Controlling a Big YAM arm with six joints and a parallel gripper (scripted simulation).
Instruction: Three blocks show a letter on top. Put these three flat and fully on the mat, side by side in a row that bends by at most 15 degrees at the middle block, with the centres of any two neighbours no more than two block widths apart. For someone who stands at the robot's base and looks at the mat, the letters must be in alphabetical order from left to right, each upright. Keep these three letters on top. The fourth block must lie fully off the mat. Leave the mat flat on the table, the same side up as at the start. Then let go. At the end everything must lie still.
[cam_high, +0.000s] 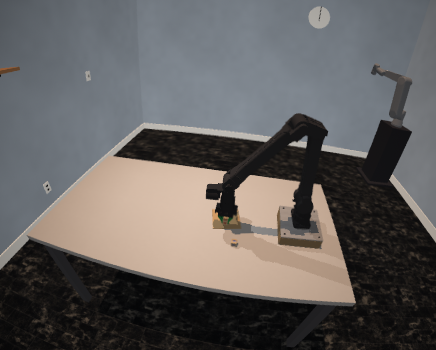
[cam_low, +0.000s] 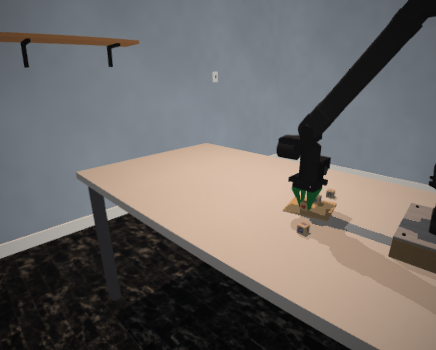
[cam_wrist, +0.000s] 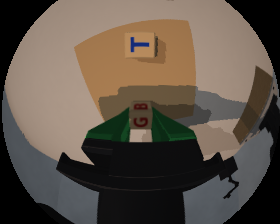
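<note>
The mat is 40 mm to the right of my hand and 20 mm below it.
</note>
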